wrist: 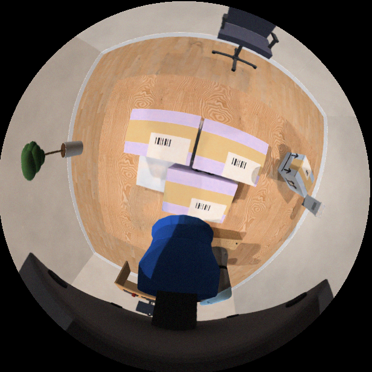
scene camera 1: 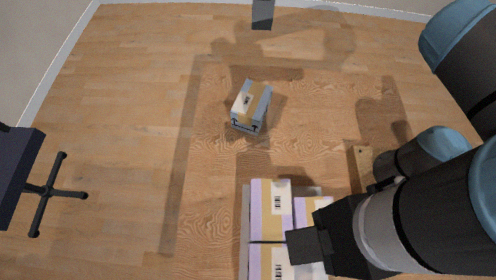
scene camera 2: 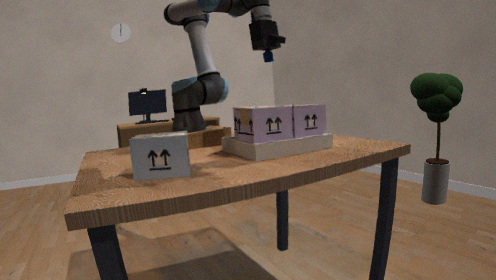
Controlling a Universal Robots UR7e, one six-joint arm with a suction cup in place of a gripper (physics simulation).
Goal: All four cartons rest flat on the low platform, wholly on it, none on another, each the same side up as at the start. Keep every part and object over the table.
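Note:
A light-blue carton stands on the table, apart from the low pale platform. Two lilac cartons stand end to end on the platform: one nearer the blue carton, the other beyond it. A third lilac carton sits beside them on the robot's side; its outer side appears to reach past the platform's edge. It is hidden in scene camera 2. My suction gripper is off, holds nothing and hangs above the cartons.
The wooden table carries everything. The robot's mounting plate lies beside the platform. The arm covers the lower right of scene camera 1. An office chair and a potted plant stand away from the table.

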